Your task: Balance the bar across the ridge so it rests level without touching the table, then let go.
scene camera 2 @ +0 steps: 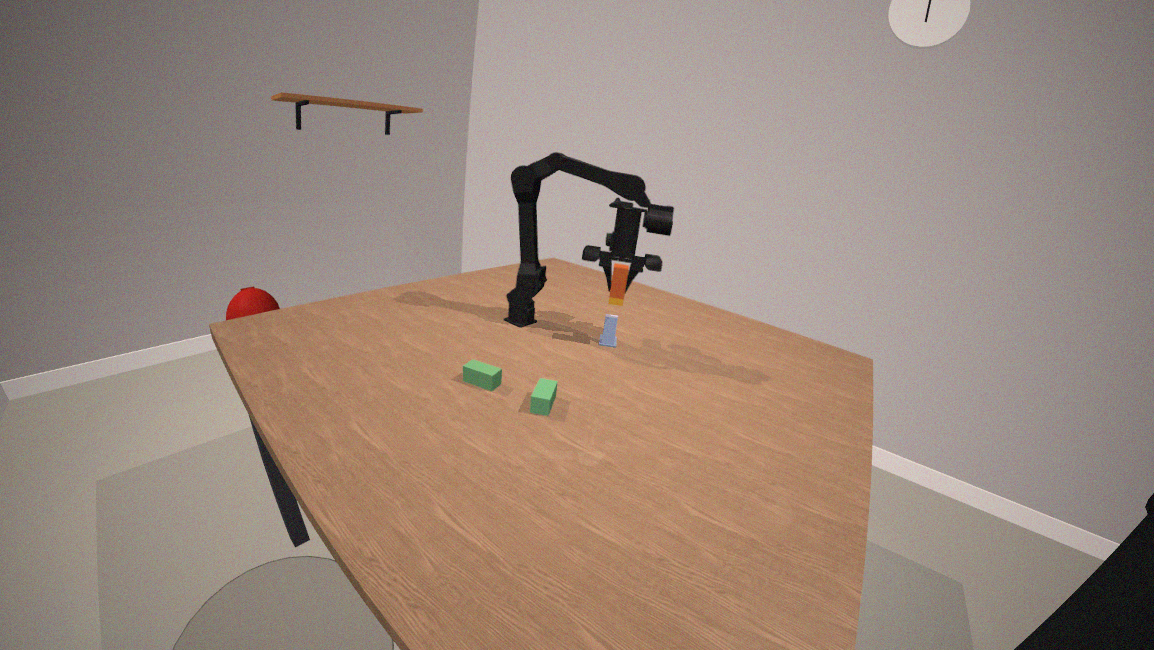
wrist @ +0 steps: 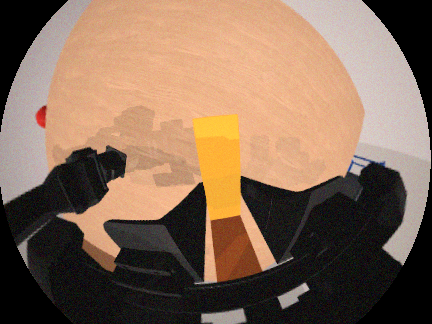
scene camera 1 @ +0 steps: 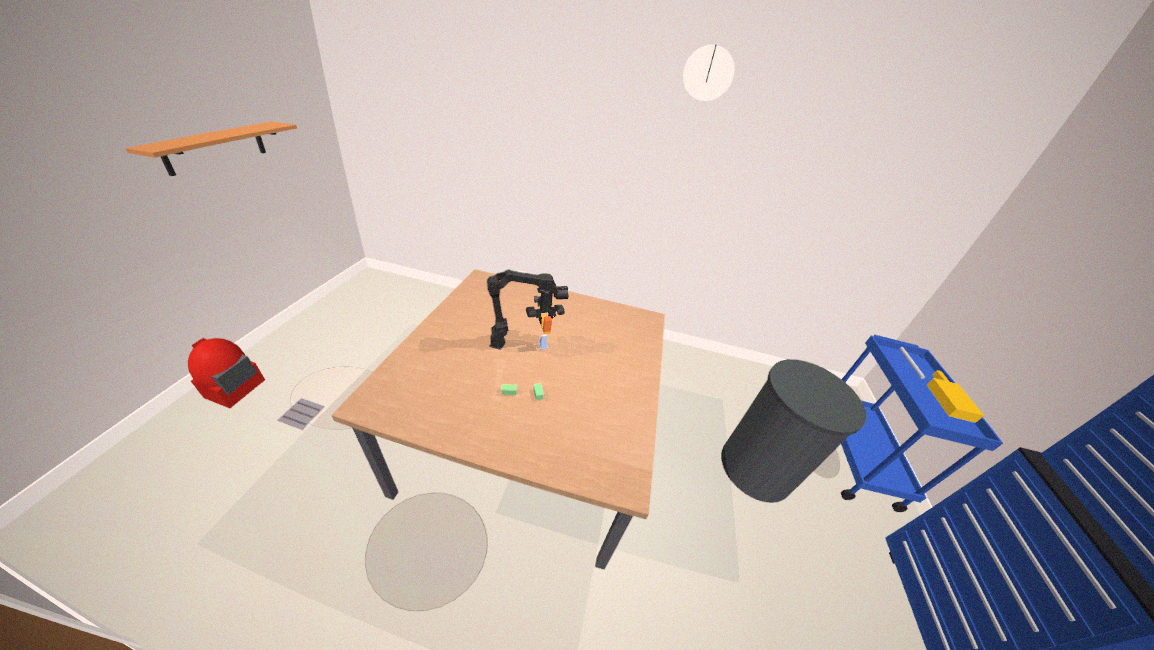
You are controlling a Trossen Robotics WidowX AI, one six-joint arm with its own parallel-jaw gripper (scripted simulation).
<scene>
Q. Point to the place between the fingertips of the gripper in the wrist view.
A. At 221, 183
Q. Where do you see a bar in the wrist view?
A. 217, 138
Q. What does the gripper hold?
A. A bar.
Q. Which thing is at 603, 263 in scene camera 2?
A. The gripper.
</scene>
